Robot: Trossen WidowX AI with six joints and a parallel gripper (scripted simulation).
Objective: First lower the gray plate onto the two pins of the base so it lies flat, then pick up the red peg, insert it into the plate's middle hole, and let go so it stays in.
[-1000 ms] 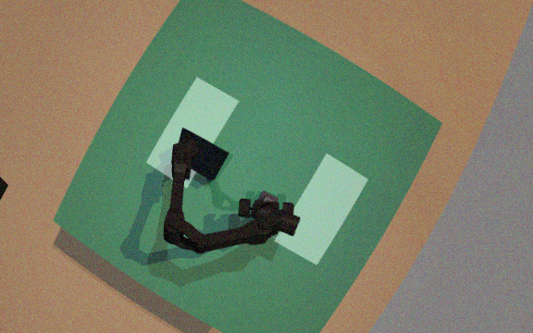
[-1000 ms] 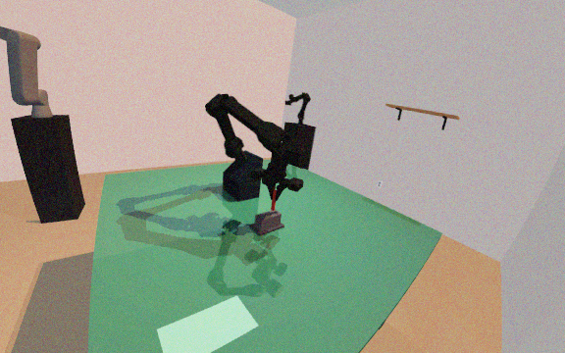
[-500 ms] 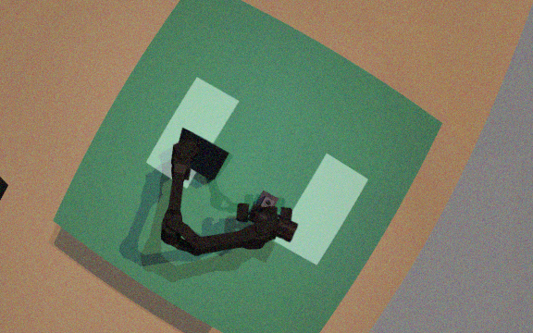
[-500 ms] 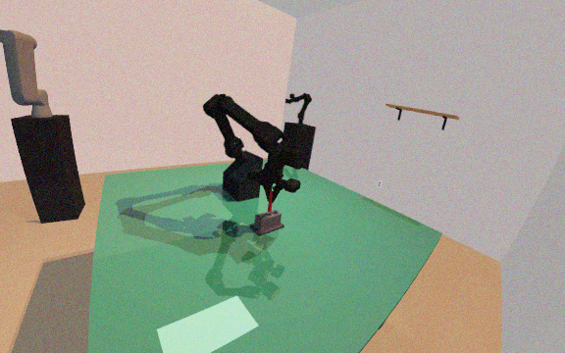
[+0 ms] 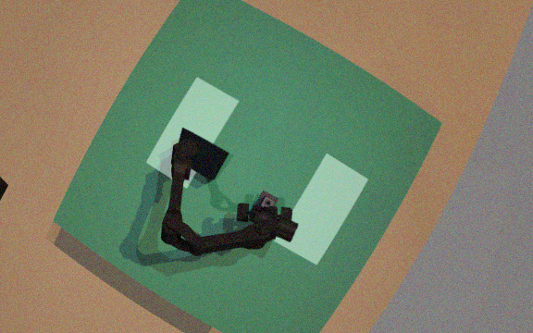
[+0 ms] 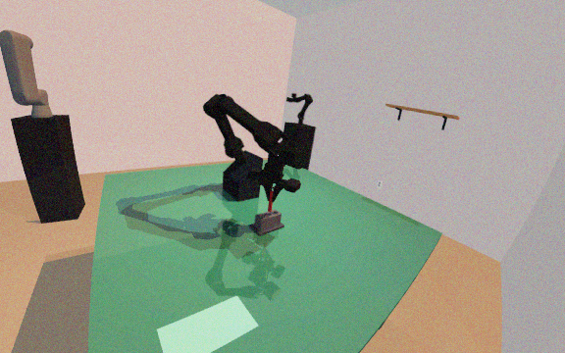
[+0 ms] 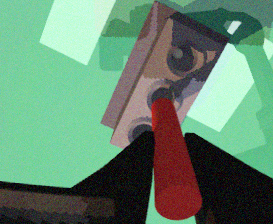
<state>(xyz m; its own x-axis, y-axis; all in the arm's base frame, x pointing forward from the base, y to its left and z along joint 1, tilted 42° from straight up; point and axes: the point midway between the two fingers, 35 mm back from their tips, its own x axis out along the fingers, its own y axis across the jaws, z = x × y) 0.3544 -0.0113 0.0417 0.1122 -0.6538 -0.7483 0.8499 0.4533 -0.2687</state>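
My gripper tip is 7 cm above the gray plate. The rest, counted from my gripper tip: dark base 11 cm below; red peg right at my gripper tip.
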